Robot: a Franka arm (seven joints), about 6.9 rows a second.
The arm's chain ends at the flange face. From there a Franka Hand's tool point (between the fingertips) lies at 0.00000 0.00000 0.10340 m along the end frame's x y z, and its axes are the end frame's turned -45 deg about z.
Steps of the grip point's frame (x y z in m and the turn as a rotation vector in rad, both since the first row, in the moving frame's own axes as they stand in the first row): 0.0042 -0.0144 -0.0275 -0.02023 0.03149 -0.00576; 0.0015 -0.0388 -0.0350 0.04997 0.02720 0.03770; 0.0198 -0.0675 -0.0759 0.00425 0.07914 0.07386; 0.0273 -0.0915 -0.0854 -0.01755 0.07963 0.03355; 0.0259 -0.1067 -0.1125 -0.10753 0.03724 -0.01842
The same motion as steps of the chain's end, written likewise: -0.0110 -0.0123 -0.0274 0.00796 0.03657 -0.00576; -0.0248 -0.0228 -0.0348 0.05457 -0.01610 0.03770; -0.0394 -0.0558 -0.0756 0.05897 0.05296 0.07386; -0.0526 -0.0796 -0.0851 0.04390 0.06872 0.03355; -0.0677 -0.0988 -0.1118 -0.04970 0.10237 -0.01842
